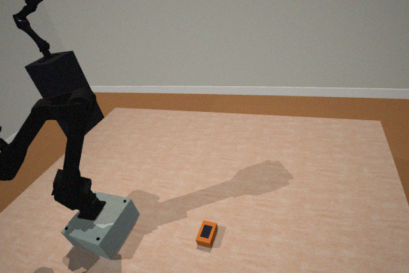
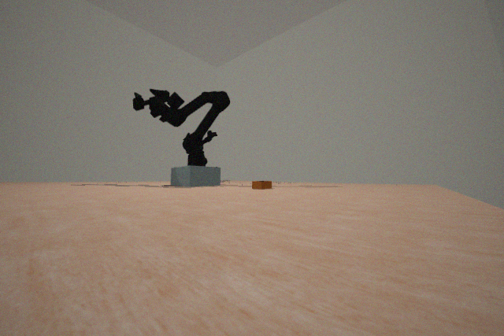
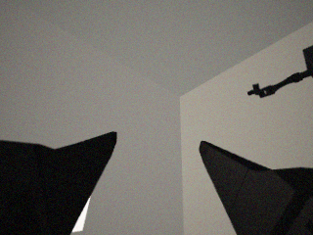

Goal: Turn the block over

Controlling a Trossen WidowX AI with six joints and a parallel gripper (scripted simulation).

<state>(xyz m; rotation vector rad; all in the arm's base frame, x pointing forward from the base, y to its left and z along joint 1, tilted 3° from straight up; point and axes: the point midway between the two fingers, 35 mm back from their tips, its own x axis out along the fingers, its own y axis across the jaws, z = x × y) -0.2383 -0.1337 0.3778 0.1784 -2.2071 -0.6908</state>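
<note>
My gripper tip is 62 cm short of the orange block, 45 cm above it and 15 cm to the right of it.
</note>
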